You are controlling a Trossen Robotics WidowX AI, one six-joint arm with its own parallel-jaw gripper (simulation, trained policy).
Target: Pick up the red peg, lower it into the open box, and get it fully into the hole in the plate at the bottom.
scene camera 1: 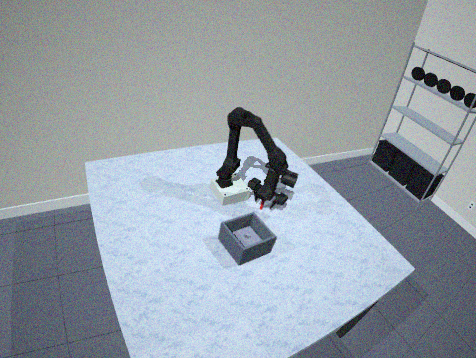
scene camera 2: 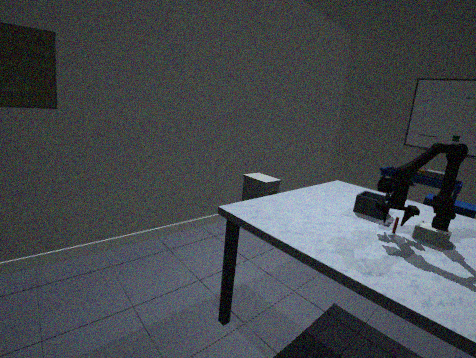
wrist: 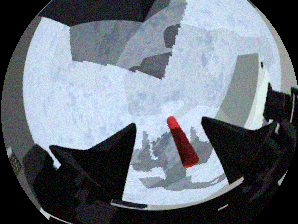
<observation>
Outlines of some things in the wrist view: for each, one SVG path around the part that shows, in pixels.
My gripper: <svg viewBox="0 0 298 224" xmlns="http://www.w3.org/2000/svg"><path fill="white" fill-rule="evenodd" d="M297 127L293 127L285 117L278 127L278 133L274 132L278 121L251 131L226 121L202 116L202 128L213 145L218 160L221 161L229 185L239 179L245 180L213 200L177 209L141 210L110 205L113 198L121 201L124 196L126 176L137 140L136 123L129 123L121 131L113 133L105 141L88 149L49 145L52 155L60 161L59 169L53 168L55 159L52 159L47 149L36 143L31 151L25 153L27 156L23 156L24 159L21 161L27 184L41 208L51 214L49 221L52 224L249 224L269 204L279 188L278 180L281 180L290 167L297 145Z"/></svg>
A red peg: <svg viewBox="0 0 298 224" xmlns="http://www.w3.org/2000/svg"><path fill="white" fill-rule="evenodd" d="M169 116L166 121L168 121L170 132L172 132L174 144L177 145L176 149L178 155L180 155L181 164L185 168L194 167L200 160L198 160L192 144L189 143L188 137L185 136L184 131L178 125L176 117Z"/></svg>
</observation>
